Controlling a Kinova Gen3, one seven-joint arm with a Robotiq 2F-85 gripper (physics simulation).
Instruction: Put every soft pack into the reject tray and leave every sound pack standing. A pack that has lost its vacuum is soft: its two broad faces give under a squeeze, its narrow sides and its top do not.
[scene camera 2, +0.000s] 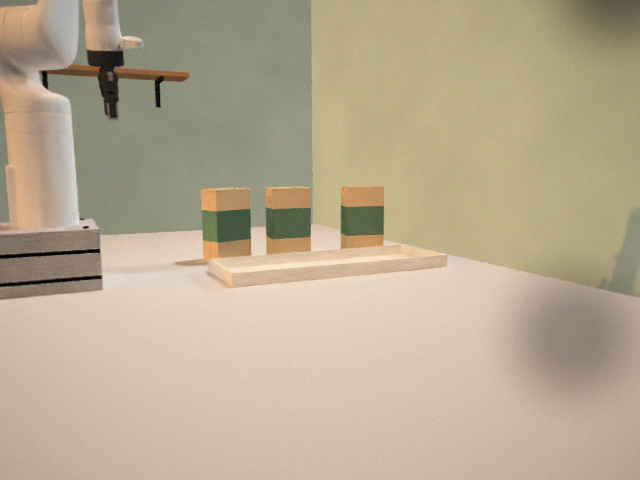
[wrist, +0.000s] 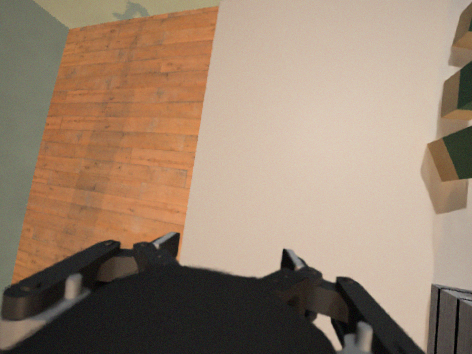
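Seen in the pictures: gripper, fingertip midpoint: (scene camera 2: 111, 117) (wrist: 229, 252); arm's base, link origin: (scene camera 2: 47, 225).
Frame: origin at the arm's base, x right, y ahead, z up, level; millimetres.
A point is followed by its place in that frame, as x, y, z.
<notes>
Three tan packs with green bands stand upright in a row behind the reject tray: a left pack (scene camera 2: 233, 225) {-102, 307, -21} (wrist: 457, 155) {-147, 287, -36}, turned a little, a middle pack (scene camera 2: 288, 223) {-104, 416, -21} (wrist: 457, 97) {-151, 404, -53} and a right pack (scene camera 2: 362, 220) {-102, 572, -20} (wrist: 464, 35) {-152, 541, -61}. Which are soft cannot be told by sight. The reject tray (scene camera 2: 336, 269) {109, 447, -78} is a long, shallow, pale wooden tray; no pack shows in it. My gripper (scene camera 2: 112, 117) {-442, 80, 204} (wrist: 229, 252) {-442, 80, 204} is open and empty, high up and to the left of the packs in the scene view. In the wrist view the packs are cut off at the right edge.
The arm stands on a grey wooden base block (scene camera 2: 49, 268) {97, 14, -53} (wrist: 447, 320) {-103, 11, -50} left of the packs. A wooden wall shelf (scene camera 2: 173, 75) on black brackets shows behind the gripper in the scene view. The table edge and wooden floor (wrist: 120, 135) show in the wrist view.
</notes>
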